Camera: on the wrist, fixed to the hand. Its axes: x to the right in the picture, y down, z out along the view.
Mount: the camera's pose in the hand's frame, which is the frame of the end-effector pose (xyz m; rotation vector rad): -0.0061 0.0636 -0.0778 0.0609 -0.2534 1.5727
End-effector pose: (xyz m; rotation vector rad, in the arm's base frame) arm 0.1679 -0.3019 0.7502 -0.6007 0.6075 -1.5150
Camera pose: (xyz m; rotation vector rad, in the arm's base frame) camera 0.1596 -0.2963 0.6500 -0.1098 0.5704 0.0261
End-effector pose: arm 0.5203 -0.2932 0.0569 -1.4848 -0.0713 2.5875
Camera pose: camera 0.5832 -0.3598 0.0151 0.6241 -0.8259 -1.7004
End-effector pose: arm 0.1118 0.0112 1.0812 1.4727 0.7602 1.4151
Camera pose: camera 0.0247 -0.0031 1.1296 -2.1589 0.7354 -1.9697
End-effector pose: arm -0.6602 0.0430 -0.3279 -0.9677 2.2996 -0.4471
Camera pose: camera -0.7403 0.0963 -0.2984 0.8595 2.0492 0.2762
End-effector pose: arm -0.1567 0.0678 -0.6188 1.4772 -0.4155 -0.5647
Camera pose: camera -0.1097 0.1345 -0.5599 0.7363 -1.5640 0.5452
